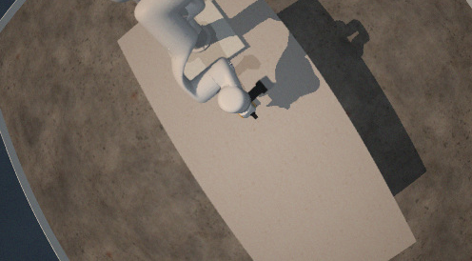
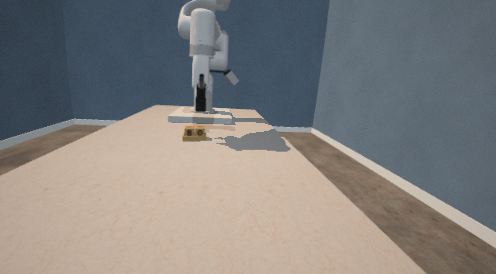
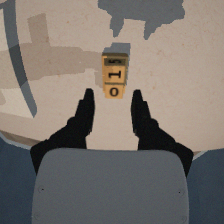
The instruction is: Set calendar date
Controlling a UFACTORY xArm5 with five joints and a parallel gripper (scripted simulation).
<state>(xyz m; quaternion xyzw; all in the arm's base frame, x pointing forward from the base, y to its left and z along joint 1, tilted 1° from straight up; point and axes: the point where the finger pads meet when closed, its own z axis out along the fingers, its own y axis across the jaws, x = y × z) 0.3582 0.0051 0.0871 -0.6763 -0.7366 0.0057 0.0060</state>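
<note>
Right now the wooden calendar tray is 2 cm to the right of my hand and 11 cm below it.
</note>
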